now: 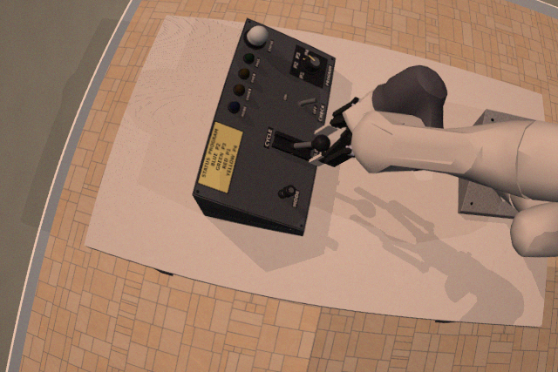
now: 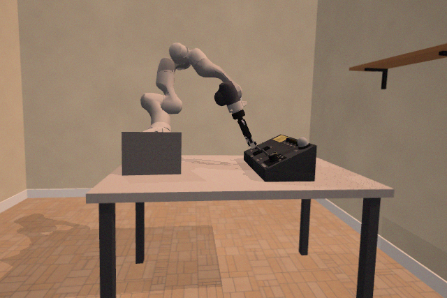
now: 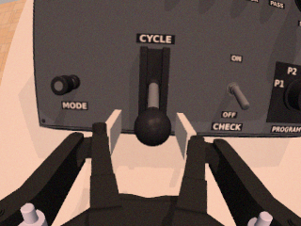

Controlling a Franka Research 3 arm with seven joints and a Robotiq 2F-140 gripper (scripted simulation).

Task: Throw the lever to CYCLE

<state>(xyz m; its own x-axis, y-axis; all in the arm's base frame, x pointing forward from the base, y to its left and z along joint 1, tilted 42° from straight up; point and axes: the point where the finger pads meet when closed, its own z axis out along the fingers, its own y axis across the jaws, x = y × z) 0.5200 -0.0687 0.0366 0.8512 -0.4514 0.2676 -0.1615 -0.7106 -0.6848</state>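
The dark console is 80 mm ahead of my hand, 80 mm to the right of it and 60 mm below it. From my hand the other things lie so: mode knob (80 mm ahead, 100 mm to the left, 30 mm below); then check toggle (40 mm ahead, 130 mm to the right, 40 mm below); then program dial (30 mm ahead, 260 mm to the right, 30 mm below).
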